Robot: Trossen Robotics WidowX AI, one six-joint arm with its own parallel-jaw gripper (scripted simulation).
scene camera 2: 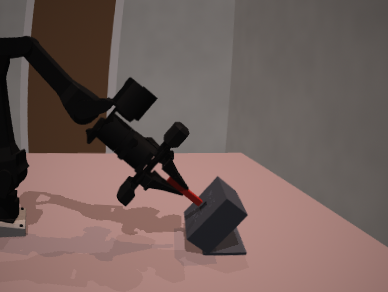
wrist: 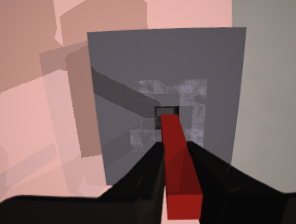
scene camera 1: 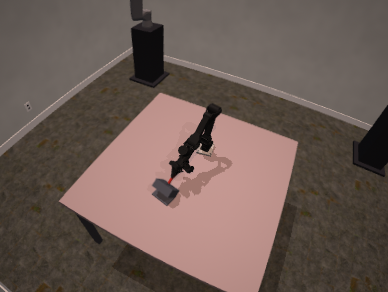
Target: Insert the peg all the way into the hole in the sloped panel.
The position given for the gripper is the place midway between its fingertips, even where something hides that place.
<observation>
In view: the gripper point(scene camera 2: 185, 191) and a red peg point(wrist: 183, 191).
The gripper also shows in the wrist view point(wrist: 173, 149).
</observation>
